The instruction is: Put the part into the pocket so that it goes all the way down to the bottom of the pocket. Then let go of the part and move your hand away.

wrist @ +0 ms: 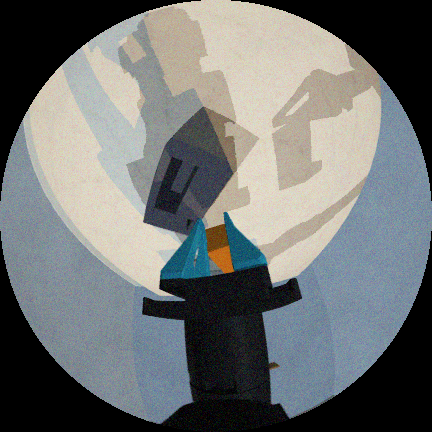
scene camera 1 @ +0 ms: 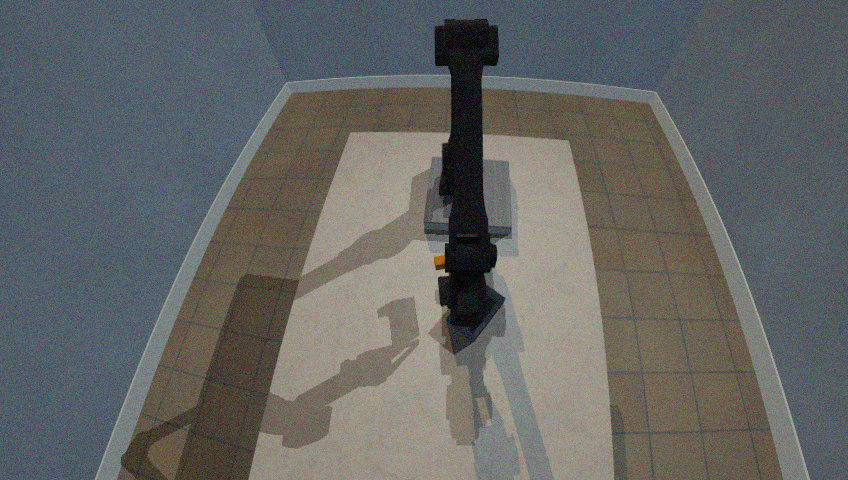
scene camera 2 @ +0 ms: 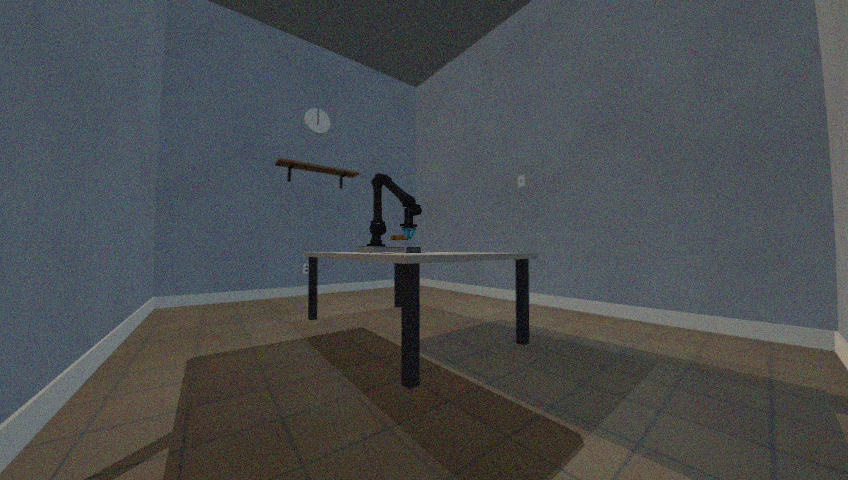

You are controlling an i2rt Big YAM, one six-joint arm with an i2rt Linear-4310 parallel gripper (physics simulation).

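Frame: origin at the arm's base, x down, y left, z ahead, level; millimetres.
Seen in the pictures: gripper, fingertip midpoint: (wrist: 213, 218) (scene camera 2: 408, 239); arm's base at its link origin: (scene camera 2: 375, 246).
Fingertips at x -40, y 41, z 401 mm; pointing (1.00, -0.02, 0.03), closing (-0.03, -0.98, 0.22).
Offsets run from my fingertips to a thing's top centre. Level surfaces: height alone.
The orange part @[dx -29, dy -32, dz -62 mm] (scene camera 1: 439, 262) (scene camera 2: 398, 237) (wrist: 220, 252) is held between the teal fingers and sticks out on the arm-base side, clear of the table. My gripper (scene camera 2: 408, 237) (wrist: 213, 218) is shut on it, pointing down. The dark block with the pocket @[dx +50, dy +44, dz -10 mm] (scene camera 1: 484, 321) (scene camera 2: 412, 249) (wrist: 217, 167) stands on the table, turned at an angle. In the wrist view its recess faces up, just beyond and left of the fingertips. The fingers and part are above the block's height. In scene camera 1 the arm hides the fingers and much of the block.
The pale table @[dx +86 mm] (scene camera 1: 553, 333) (scene camera 2: 476, 255) (wrist: 300, 40) carries the grey base slab (scene camera 1: 498, 196) under the arm (scene camera 1: 467, 118) (scene camera 2: 377, 202). Shadows of the arm cross the table top. A wall shelf (scene camera 2: 315, 168) and a clock (scene camera 2: 317, 120) are on the far wall.
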